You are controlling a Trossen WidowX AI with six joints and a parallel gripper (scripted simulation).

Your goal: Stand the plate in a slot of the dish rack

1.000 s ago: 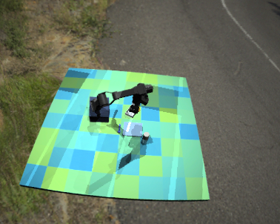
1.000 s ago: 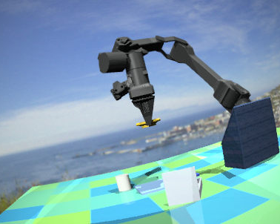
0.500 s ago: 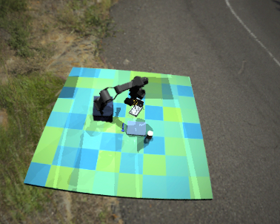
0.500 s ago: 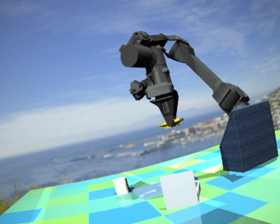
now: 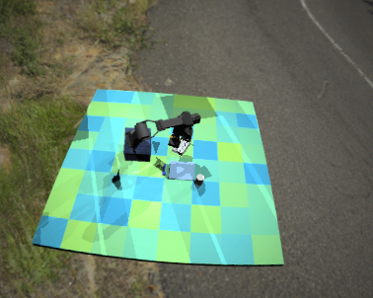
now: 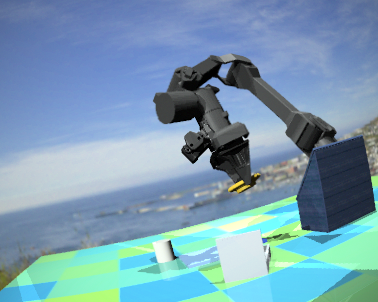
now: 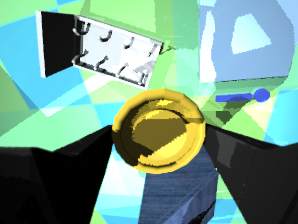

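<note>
My gripper tip is 120 mm above the dish rack, 70 mm to the right of it and 40 mm short of it. From my gripper tip the other things lie so: yellow plate: 10 mm above; cup: 180 mm to the right, 180 mm ahead, 110 mm below.
</note>
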